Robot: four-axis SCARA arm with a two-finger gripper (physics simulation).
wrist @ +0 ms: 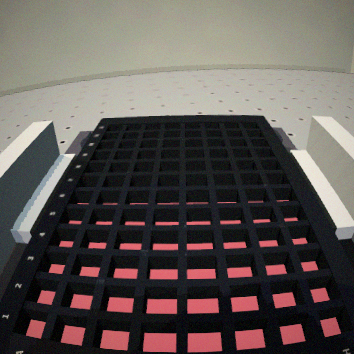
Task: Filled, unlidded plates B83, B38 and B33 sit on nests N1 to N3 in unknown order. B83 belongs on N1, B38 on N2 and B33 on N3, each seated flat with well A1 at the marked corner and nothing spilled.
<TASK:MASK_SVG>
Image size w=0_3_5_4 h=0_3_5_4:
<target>my gripper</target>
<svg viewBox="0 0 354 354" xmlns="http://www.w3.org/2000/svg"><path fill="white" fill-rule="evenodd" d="M52 120L32 122L0 153L0 271L15 242L28 243L51 198L77 156L75 153L59 153ZM311 115L306 149L290 150L288 153L317 199L337 238L351 238L354 243L354 137L332 117Z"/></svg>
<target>black multi-well plate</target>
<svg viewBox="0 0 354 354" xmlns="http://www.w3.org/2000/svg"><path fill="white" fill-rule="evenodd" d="M354 270L310 187L263 115L203 114L101 118L51 198L0 300L0 354L354 354Z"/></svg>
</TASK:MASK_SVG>
